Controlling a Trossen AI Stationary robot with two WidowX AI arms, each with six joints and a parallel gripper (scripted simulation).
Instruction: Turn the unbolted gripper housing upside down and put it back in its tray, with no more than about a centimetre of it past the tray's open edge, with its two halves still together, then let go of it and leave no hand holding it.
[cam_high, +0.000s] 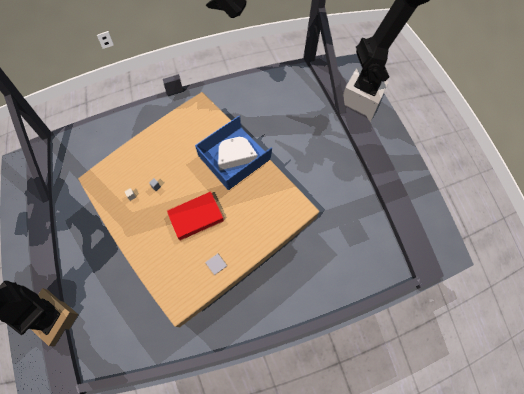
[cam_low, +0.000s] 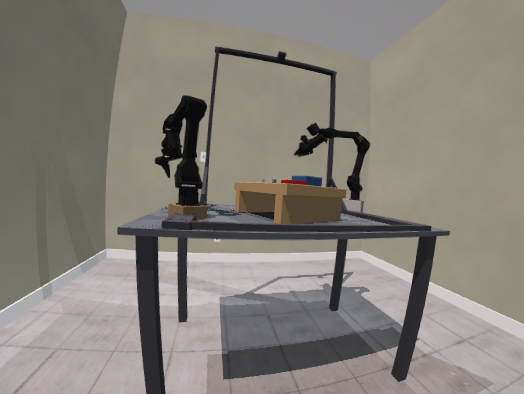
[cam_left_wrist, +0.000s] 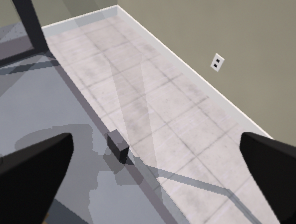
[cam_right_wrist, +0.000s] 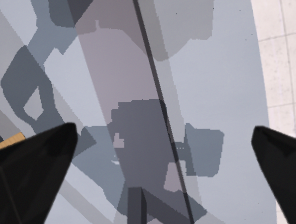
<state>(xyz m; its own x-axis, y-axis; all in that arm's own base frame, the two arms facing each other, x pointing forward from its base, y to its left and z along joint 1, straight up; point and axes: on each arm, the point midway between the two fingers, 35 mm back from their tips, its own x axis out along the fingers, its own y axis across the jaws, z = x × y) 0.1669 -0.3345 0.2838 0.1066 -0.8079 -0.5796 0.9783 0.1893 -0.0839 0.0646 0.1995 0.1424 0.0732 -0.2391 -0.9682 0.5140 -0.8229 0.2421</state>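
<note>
Now: the blue tray 24 cm ahead of my left hand, 21 cm below it and 18 cm to the right of it. The rest, counted from my left hand: red block (31 cm to the right, 31 cm ahead, 22 cm below); then wooden platform (29 cm to the right, 28 cm below, 25 cm ahead).
</note>
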